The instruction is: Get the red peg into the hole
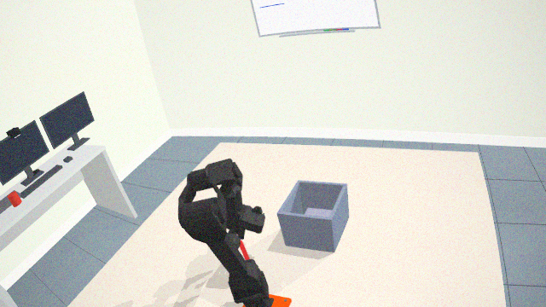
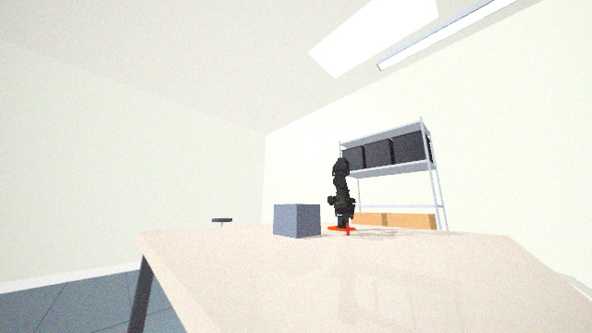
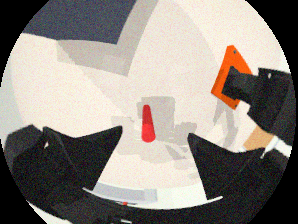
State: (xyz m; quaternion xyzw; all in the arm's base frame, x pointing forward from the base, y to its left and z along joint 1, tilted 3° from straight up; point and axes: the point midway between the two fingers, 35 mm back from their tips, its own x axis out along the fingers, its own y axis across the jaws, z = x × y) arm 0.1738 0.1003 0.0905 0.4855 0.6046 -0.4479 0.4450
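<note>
Now: the red peg 10 mm ahead of my gripper tip, 10 mm to the right of it and 20 mm below it. Round my gripper tip: plate: 150 mm ahead, 200 mm to the right, 20 mm below.
</note>
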